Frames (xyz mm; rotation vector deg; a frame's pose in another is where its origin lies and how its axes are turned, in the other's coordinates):
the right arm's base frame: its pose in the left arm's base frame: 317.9 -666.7 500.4 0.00 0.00 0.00
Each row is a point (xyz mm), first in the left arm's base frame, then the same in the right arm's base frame.
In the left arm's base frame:
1: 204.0 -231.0 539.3
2: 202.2 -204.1 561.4
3: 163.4 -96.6 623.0
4: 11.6 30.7 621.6
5: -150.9 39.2 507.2
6: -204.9 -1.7 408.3
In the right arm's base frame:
1: -113.9 435.7 38.9
2: -115.7 462.6 61.0
3: -154.5 570.1 122.6
4: -306.3 697.4 121.2
5: -468.8 705.9 6.8
6: -522.8 665.0 -92.1

